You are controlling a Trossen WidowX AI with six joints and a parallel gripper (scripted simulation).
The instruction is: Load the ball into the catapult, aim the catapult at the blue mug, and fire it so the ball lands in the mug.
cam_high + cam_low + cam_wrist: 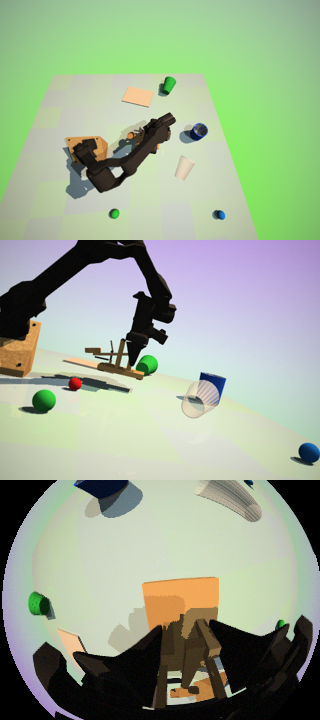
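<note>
The catapult frame lies 50 mm above my gripper tip, 40 mm behind it and 10 mm to the left of it. Round my gripper tip: blue mug (300 mm ahead, 50 mm below, 30 mm to the left); wooden catapult (60 mm behind, 40 mm to the left, 20 mm above); red ball (160 mm behind, 130 mm to the right, 60 mm below).
</note>
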